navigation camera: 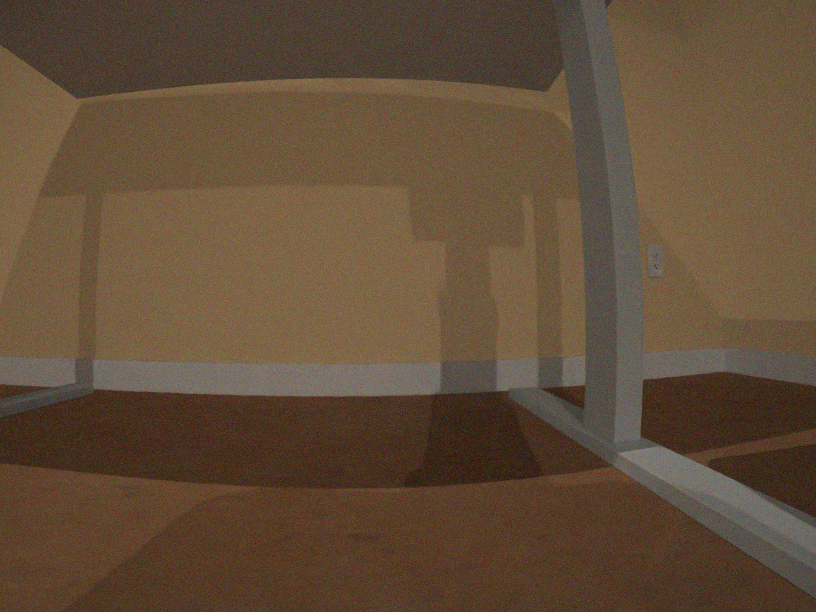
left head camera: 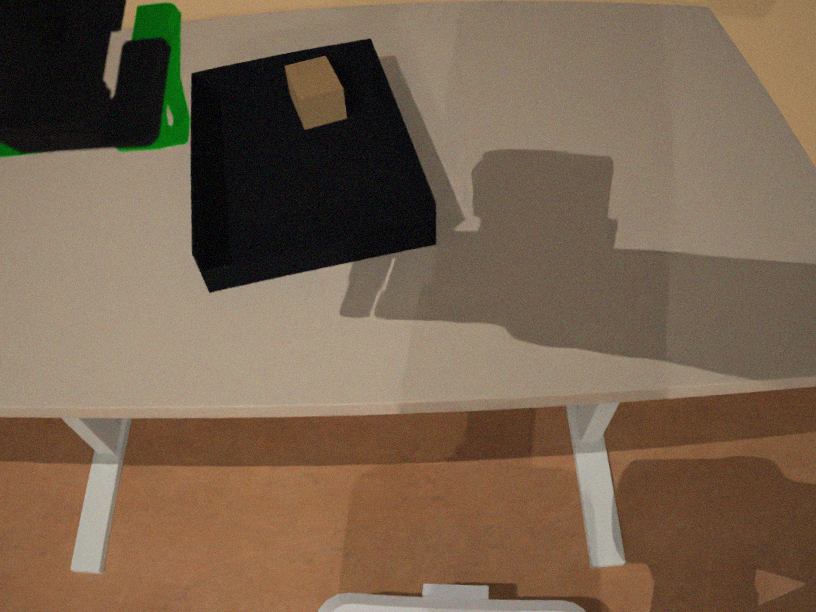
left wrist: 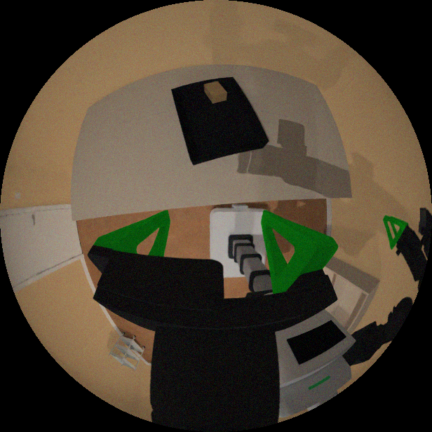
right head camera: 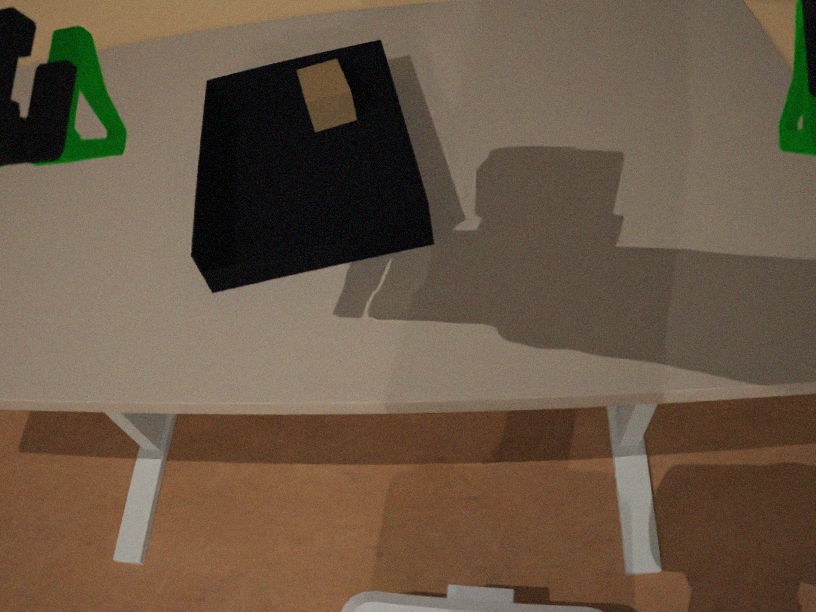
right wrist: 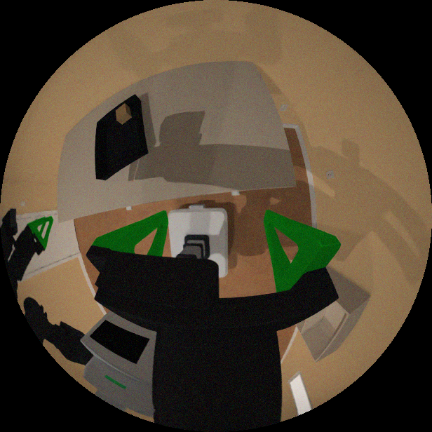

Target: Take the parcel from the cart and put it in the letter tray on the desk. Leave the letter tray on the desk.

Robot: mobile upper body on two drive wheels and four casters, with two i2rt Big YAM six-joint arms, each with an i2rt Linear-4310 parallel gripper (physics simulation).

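Places are measured from the left arm's base along level axes (x back, y left, z down), in millimetres.
Pixels of known places: left gripper, between the fingertips: (left head camera: 110, 136) (right head camera: 61, 149).
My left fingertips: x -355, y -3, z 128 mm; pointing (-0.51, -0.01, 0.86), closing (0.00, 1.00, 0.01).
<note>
Behind a point stands the place of what it marks.
The tan box-shaped parcel (left head camera: 316, 92) {y -13, x -786, z 407 mm} (right head camera: 326, 95) {y -16, x -785, z 407 mm} (left wrist: 216, 92) (right wrist: 123, 114) rests inside the black letter tray (left head camera: 296, 197) {y -5, x -640, z 457 mm} (right head camera: 296, 197) {y 3, x -643, z 457 mm} (left wrist: 220, 130) (right wrist: 117, 150), toward its far right corner. The tray sits on the grey desk (left head camera: 98, 329) {y 189, x -442, z 460 mm} (right head camera: 98, 329) {y 203, x -439, z 460 mm} (left wrist: 125, 150) (right wrist: 225, 100). My left gripper (left wrist: 215, 215) is open and empty, in the air to the left of the tray in the head views, apart from the parcel. My right gripper (right wrist: 215, 215) is open and empty, well to the right of the tray. A small pale tiered frame, seemingly the cart (left wrist: 131, 345), shows in the left wrist view.
The white robot base (left wrist: 219, 220) (right wrist: 218, 220) stands at the desk's front edge. Desk legs (left head camera: 596, 500) (right head camera: 639, 500) (navigation camera: 609, 263) {y -529, x -762, z 1112 mm} reach the floor near it. An open grey-brown box unit (left wrist: 359, 272) (right wrist: 352, 295) stands at the right. A pale door (left wrist: 40, 240) is at the left.
</note>
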